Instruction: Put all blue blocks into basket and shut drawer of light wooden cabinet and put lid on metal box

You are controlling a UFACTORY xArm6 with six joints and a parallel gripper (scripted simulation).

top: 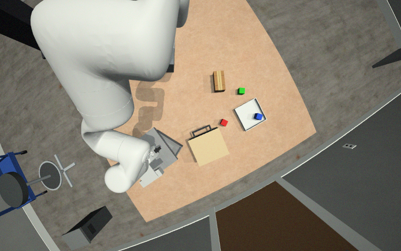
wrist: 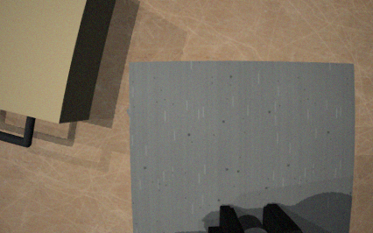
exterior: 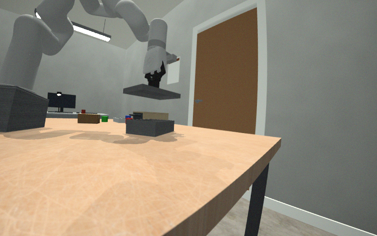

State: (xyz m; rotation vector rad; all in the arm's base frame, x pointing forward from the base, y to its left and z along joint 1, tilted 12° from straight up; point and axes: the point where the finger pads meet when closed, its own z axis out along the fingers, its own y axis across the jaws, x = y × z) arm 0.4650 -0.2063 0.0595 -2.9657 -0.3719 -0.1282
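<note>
The metal box lies 10 mm ahead of my hand and 160 mm below it. From my hand the other things lie so: light wooden cabinet: 80 mm ahead, 240 mm to the left, 150 mm below; small brown box: 220 mm behind, 430 mm to the left, 150 mm below; red block: 370 mm to the left, 170 mm below.
</note>
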